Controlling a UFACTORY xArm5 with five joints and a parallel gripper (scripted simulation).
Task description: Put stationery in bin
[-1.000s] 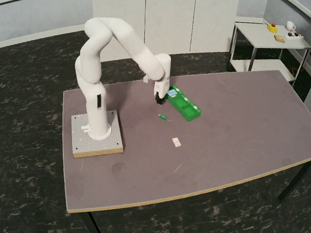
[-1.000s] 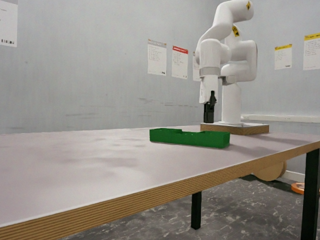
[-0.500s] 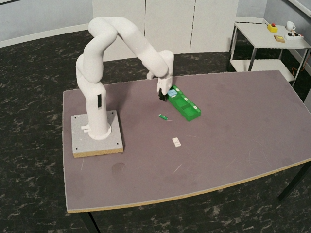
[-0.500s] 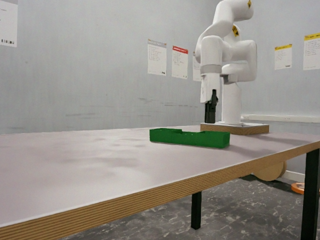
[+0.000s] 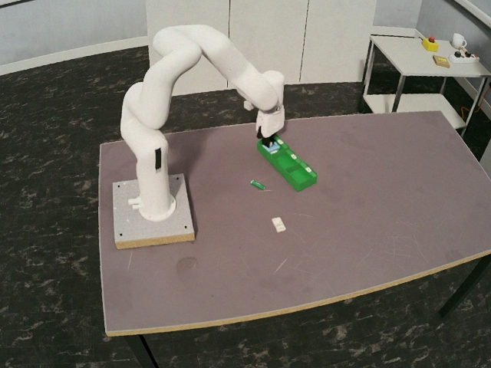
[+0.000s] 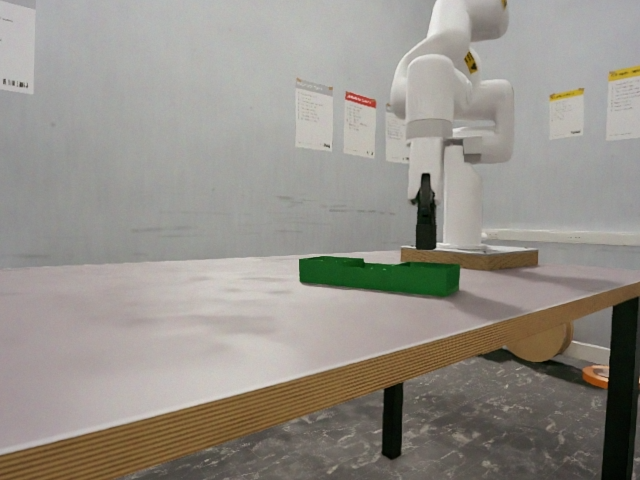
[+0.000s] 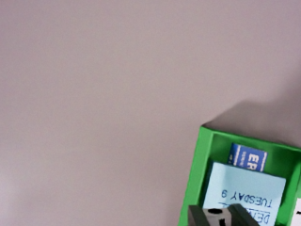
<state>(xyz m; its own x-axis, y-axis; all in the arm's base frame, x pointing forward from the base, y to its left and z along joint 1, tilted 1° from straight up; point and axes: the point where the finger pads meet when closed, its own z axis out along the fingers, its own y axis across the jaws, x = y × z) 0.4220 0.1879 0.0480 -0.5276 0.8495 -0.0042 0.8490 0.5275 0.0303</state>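
Now: the light blue block 2 cm ahead of my hand, 2 cm to the left of it and 6 cm below it. Round my hand: long green bin (6 cm ahead, 6 cm to the right, 6 cm below); then flat white piece (5 cm behind, 31 cm to the right, 8 cm below); then green marker (7 cm behind, 14 cm to the right, 7 cm below).
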